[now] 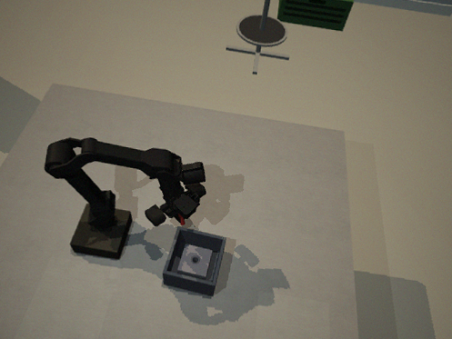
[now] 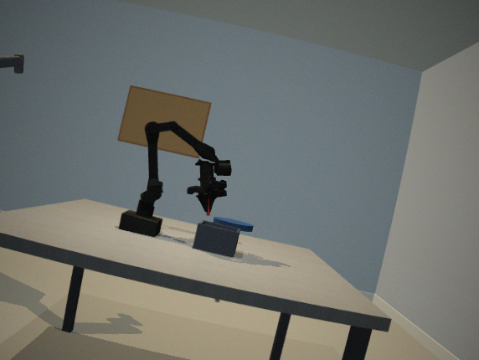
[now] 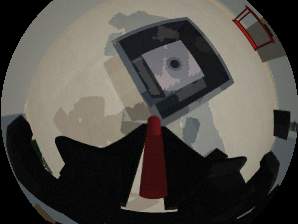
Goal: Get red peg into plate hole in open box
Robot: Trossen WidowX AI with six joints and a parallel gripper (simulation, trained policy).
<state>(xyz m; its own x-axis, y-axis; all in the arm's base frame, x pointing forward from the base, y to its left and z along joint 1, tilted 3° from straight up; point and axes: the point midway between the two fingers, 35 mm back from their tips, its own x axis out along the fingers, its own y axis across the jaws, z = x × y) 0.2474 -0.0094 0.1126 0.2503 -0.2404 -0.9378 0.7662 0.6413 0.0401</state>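
Right now my gripper tip is 100 mm to the left of the grey plate, 90 mm above it and 50 mm short of it. From my gripper tip the other things lie so: dark grey box (110 mm below, 100 mm to the right, 50 mm ahead); red peg (30 mm above, 10 mm to the left, 10 mm behind).
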